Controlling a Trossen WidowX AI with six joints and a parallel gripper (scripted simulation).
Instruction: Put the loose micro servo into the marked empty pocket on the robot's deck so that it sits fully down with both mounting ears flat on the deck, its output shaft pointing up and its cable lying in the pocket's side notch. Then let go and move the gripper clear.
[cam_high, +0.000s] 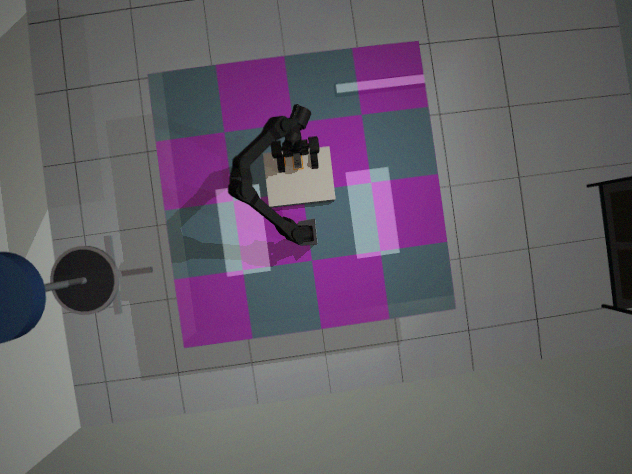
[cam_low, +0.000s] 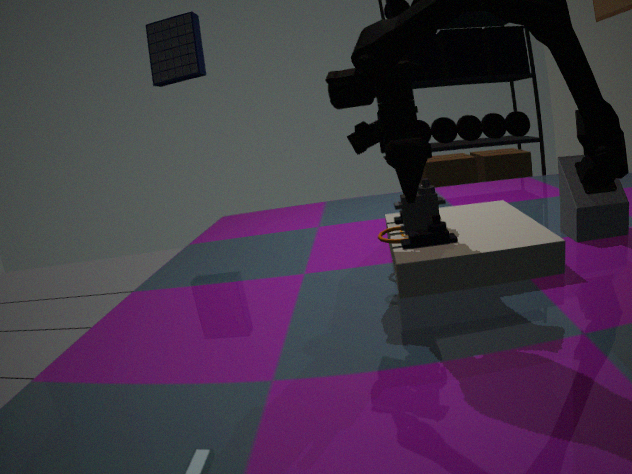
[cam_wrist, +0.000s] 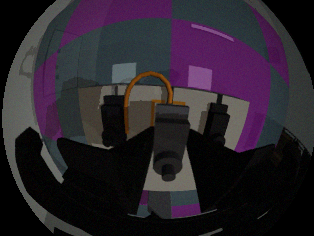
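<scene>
Now: gripper tip 120 mm past the beige deck and 70 mm above it.
</scene>
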